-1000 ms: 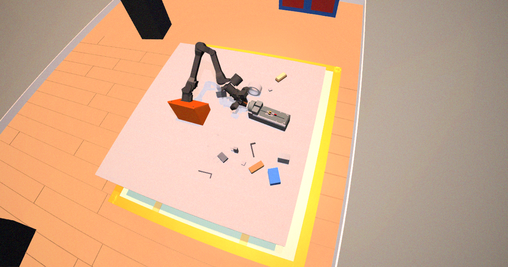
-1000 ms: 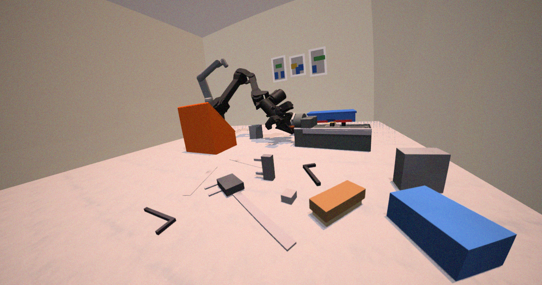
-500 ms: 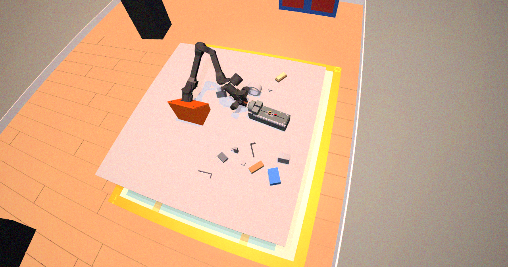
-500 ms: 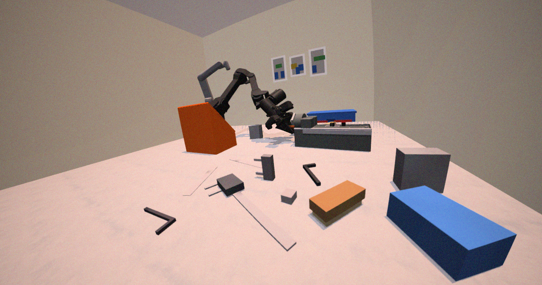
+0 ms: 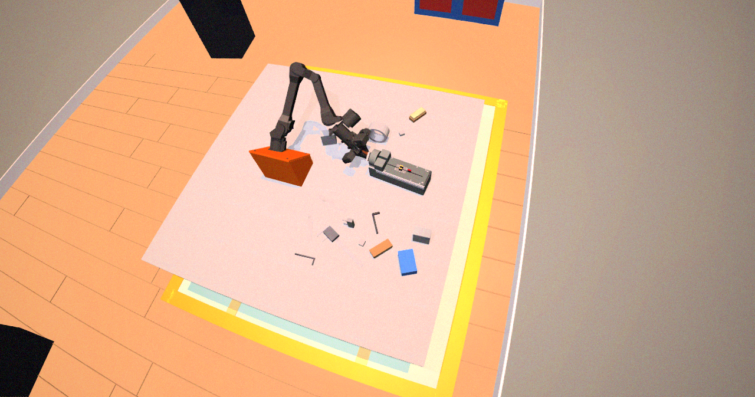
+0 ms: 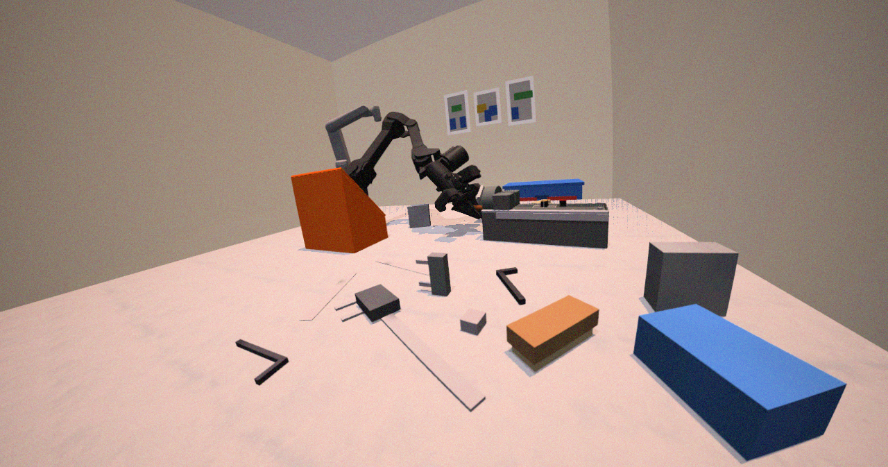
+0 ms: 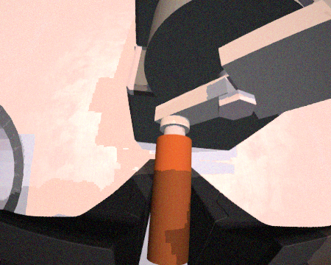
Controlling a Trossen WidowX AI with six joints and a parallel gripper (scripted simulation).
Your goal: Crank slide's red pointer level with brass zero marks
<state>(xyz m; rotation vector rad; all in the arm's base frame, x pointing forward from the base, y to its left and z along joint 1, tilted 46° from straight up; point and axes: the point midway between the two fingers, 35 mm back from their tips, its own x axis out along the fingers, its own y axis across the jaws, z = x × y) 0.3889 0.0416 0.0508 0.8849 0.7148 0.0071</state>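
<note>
The crank handle is 3 cm above my gripper tip and 2 cm behind it. Round my gripper tip: red pointer: 19 cm ahead, 7 cm to the right, 4 cm above; blue block: 45 cm to the right, 23 cm ahead, 2 cm below.
</note>
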